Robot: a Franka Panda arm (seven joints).
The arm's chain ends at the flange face. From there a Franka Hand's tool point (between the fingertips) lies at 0.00 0.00 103.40 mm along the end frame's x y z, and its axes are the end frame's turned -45 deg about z.
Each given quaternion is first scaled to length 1.
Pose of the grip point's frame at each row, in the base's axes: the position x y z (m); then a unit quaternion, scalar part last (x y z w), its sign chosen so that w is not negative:
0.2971 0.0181 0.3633 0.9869 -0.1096 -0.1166 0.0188
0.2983 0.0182 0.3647 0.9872 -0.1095 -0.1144 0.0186
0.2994 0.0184 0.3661 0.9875 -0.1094 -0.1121 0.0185
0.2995 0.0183 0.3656 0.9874 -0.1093 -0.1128 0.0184
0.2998 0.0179 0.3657 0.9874 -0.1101 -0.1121 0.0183
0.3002 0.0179 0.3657 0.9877 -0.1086 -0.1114 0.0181
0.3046 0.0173 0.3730 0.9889 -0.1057 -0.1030 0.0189
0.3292 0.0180 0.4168 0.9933 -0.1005 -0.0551 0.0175
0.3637 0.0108 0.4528 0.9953 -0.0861 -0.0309 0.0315
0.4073 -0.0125 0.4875 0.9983 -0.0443 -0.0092 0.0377
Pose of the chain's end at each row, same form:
0.3213 0.0193 0.4638 0.8699 -0.4789 -0.1005 0.0620
0.3221 0.0194 0.4653 0.8702 -0.4790 -0.0986 0.0610
0.3227 0.0196 0.4668 0.8705 -0.4790 -0.0965 0.0600
0.3229 0.0195 0.4663 0.8704 -0.4788 -0.0972 0.0602
0.3231 0.0191 0.4664 0.8701 -0.4796 -0.0966 0.0598
0.3234 0.0191 0.4665 0.8709 -0.4783 -0.0960 0.0594
0.3261 0.0189 0.4741 0.8731 -0.4761 -0.0879 0.0569
0.3409 0.0204 0.5195 0.8792 -0.4729 -0.0442 0.0373
0.3706 0.0167 0.5558 0.8866 -0.4604 -0.0165 0.0409
0.4095 -0.0048 0.5906 0.9053 -0.4229 0.0059 0.0383

